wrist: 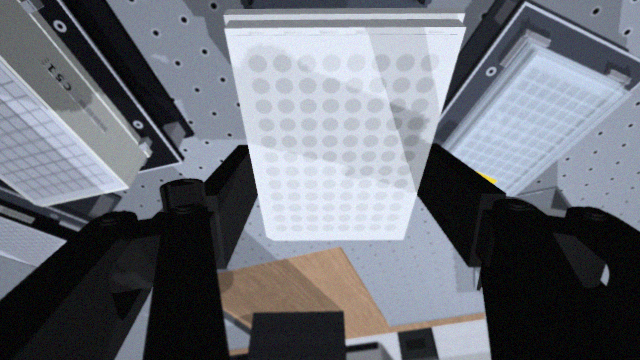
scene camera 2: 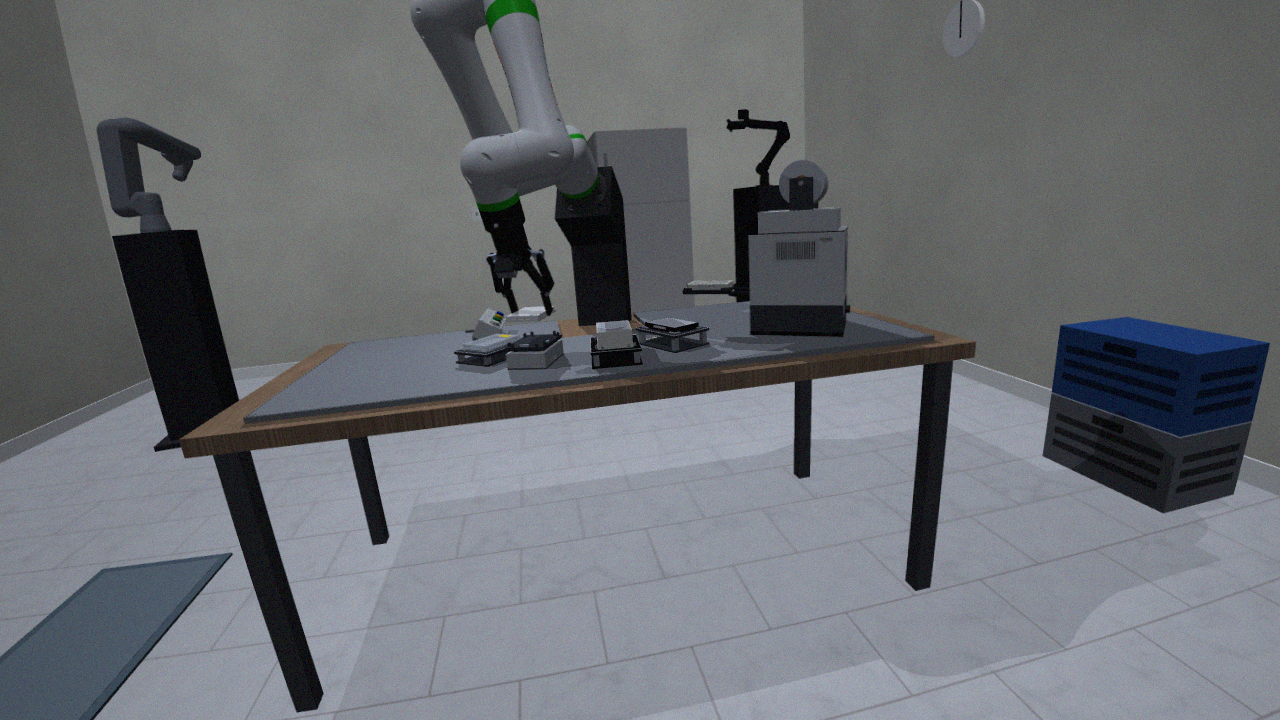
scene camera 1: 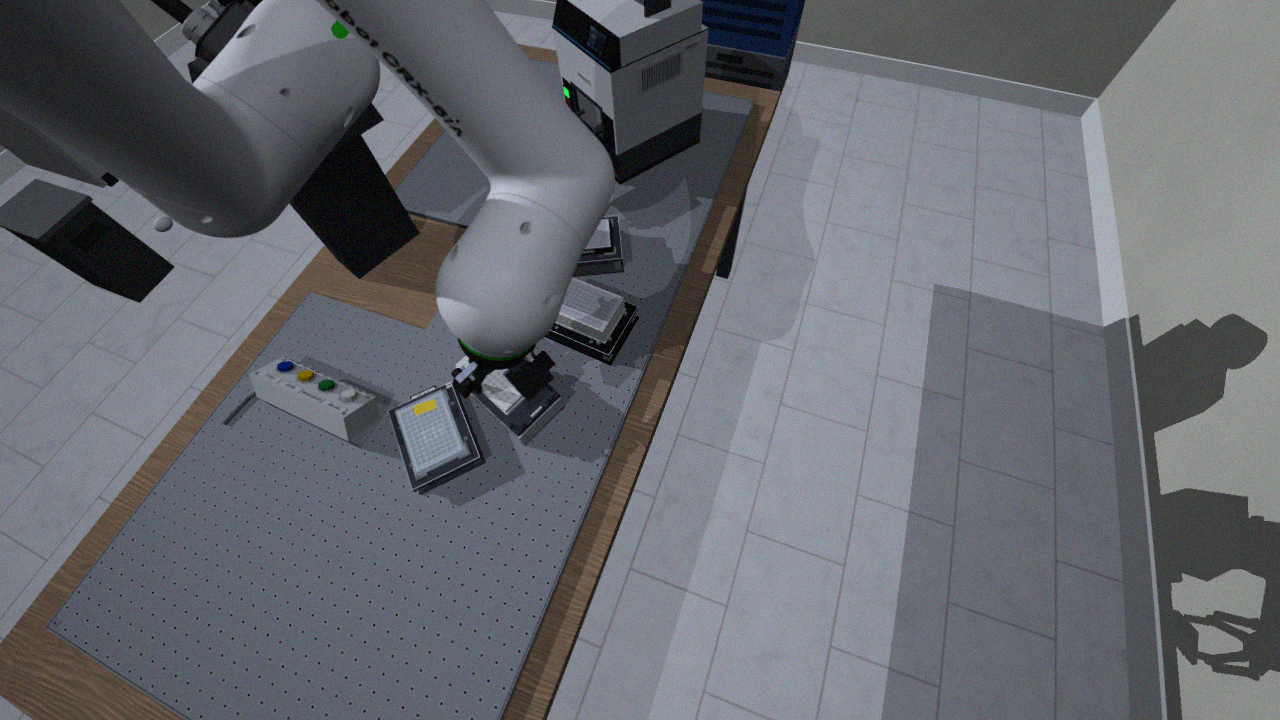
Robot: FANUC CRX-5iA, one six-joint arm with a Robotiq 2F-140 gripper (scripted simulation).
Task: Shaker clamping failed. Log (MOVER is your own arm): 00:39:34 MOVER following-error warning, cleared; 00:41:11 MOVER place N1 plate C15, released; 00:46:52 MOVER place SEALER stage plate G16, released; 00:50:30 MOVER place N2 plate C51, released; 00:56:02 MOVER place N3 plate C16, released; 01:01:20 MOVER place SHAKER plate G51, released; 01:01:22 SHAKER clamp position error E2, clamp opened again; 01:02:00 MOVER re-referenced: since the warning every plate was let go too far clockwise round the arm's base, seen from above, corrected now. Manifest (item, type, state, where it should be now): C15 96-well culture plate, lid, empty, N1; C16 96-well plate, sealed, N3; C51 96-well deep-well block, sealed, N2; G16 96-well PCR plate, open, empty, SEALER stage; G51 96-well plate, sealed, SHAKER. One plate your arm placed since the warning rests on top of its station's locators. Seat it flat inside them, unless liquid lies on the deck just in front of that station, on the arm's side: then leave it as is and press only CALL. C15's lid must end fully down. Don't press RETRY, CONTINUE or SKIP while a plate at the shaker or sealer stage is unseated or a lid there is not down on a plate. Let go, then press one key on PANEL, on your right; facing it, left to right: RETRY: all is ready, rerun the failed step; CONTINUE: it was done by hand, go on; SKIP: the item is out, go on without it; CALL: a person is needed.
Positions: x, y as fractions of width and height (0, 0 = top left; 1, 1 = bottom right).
Labels:
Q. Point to a key panel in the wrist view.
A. At 0.86, 0.56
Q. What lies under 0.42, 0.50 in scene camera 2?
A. A shaker.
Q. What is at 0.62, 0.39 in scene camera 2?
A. A sealer.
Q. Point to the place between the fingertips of my gripper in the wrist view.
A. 0.53, 0.47

